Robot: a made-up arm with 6 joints.
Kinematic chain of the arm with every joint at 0, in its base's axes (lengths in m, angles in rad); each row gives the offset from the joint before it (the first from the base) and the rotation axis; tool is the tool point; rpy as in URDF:
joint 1: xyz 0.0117 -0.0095 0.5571 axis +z
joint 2: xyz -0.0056 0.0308 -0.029 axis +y
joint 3: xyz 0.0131 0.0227 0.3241 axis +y
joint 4: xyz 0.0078 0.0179 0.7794 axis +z
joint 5: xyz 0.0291 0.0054 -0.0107 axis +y
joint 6: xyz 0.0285 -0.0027 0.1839 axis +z
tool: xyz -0.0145 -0.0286 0.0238 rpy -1.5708 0 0
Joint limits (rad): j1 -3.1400..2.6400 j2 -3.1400..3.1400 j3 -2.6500..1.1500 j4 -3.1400..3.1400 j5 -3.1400..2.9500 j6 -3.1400..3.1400
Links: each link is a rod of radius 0.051 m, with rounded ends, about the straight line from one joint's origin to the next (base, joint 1, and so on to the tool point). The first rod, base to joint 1, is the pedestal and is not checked.
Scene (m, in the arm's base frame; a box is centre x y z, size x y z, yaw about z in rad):
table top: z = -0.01
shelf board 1: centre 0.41 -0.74 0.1 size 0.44 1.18 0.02 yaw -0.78
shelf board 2: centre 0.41 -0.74 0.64 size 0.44 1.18 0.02 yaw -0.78
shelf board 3: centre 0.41 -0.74 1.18 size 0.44 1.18 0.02 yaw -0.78
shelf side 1: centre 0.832 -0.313 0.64 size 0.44 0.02 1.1 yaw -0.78
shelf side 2: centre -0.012 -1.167 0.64 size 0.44 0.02 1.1 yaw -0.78
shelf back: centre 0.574 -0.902 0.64 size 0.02 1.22 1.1 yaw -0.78
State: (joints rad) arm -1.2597 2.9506 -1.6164 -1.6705 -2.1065 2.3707
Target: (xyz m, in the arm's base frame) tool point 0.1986 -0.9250 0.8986
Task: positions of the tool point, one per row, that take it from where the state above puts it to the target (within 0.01 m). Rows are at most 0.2 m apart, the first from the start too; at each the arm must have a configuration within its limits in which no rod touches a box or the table.
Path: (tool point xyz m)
1: 0.2925 -0.6737 0.3957
2: 0.1144 -0.6529 0.4477
3: -0.0434 -0.5861 0.4945
4: -0.1683 -0.4823 0.5383
5: -0.1340 -0.5694 0.6301
6: -0.0981 -0.6346 0.7531
7: -0.0615 -0.6677 0.8986
8: 0.0446 -0.8105 0.9072
9: 0.1986 -0.9250 0.8986

